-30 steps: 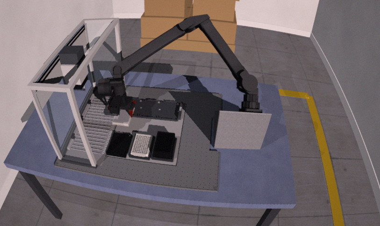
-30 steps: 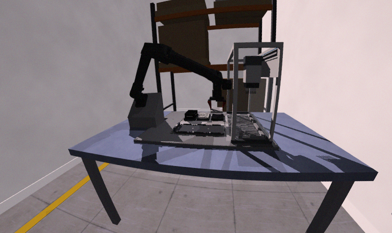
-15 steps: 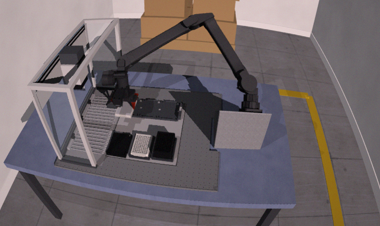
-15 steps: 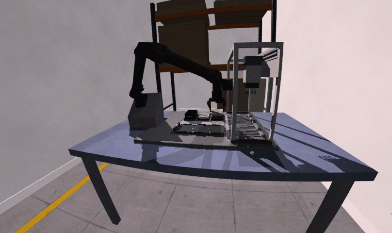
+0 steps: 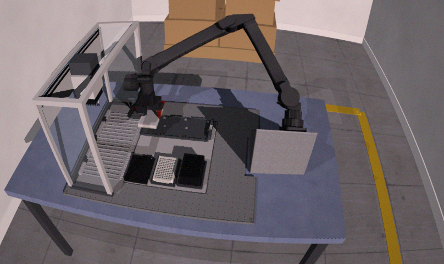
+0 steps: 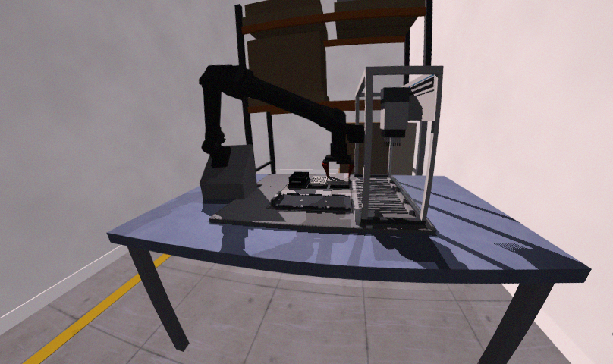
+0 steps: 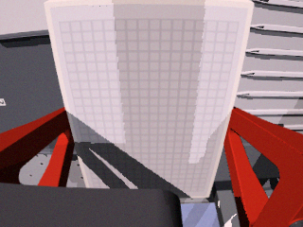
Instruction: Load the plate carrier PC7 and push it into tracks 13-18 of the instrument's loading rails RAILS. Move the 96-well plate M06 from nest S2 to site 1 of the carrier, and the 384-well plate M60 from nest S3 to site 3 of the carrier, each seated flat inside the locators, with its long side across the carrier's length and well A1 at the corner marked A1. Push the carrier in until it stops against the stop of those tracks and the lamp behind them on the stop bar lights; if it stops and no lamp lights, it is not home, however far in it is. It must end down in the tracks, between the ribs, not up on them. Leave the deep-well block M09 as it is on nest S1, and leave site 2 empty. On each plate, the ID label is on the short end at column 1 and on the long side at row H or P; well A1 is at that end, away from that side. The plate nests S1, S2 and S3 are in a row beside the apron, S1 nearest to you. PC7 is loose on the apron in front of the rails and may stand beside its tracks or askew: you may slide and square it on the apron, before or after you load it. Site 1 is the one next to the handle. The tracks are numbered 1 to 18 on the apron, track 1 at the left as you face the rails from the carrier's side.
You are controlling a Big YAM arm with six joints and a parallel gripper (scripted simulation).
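The white 96-well plate M06 is 90 mm behind my hand, 230 mm to the left of it and 80 mm below it. Also, from my hand: dark plate carrier PC7: 110 mm behind, 30 mm to the right, 80 mm below; then plate nest S2: 90 mm behind, 230 mm to the left, 100 mm below; then black nest S3: 30 mm ahead, 220 mm to the left, 100 mm below.
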